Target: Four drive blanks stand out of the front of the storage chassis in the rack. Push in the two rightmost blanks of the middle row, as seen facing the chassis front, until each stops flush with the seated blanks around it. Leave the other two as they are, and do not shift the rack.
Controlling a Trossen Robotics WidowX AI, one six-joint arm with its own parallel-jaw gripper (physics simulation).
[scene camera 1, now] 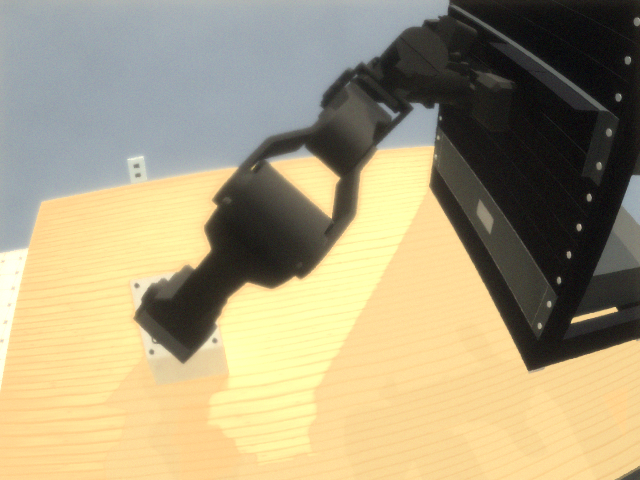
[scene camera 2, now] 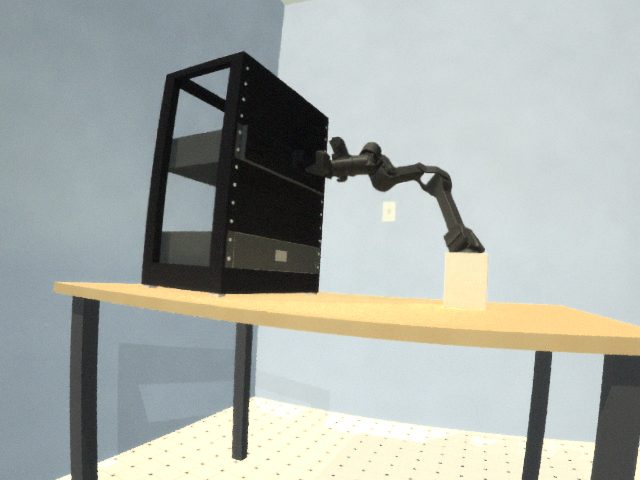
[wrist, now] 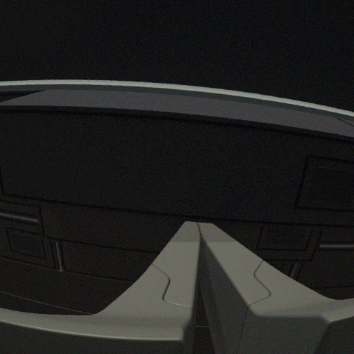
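Seen in the pictures: gripper, between the fingertips: (scene camera 1: 516, 86) (scene camera 2: 306, 169); arm's base, origin of its link: (scene camera 1: 173, 319) (scene camera 2: 467, 271).
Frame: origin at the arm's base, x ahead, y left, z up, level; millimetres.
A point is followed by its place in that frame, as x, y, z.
Observation:
The storage chassis (scene camera 1: 599, 149) {498, -103, 280} (scene camera 2: 241, 142) {510, 344, 283} sits in the black rack (scene camera 1: 581, 248) {499, -127, 152} (scene camera 2: 223, 206) {523, 373, 117}; its front is very dark in both scene views. In the wrist view, a wide blank face (wrist: 150, 160) fills the middle under a grey band, and a lower blank face (wrist: 100, 230) shows beneath it. Which blanks stand out, and how far, is hard to tell. My gripper (scene camera 2: 308, 169) {474, 62, 282} (wrist: 196, 232) is shut and empty at the chassis front. In the wrist view its fingertips overlap the lower edge of the wide face; contact cannot be made out. The fingers hide part of the lower blanks.
A grey panel (scene camera 1: 511, 258) {501, 13, 18} (scene camera 2: 258, 250) {508, 233, 24} with a light label is low in the rack. The arm reaches across from its pale base block (scene camera 1: 191, 369) {12, -31, -72} (scene camera 2: 465, 281) {1, 44, -28} on the wooden table (scene camera 1: 268, 330) {133, 50, -97} (scene camera 2: 372, 312) {149, 360, -97}. A pale rim (wrist: 200, 90) crosses above the blanks in the wrist view.

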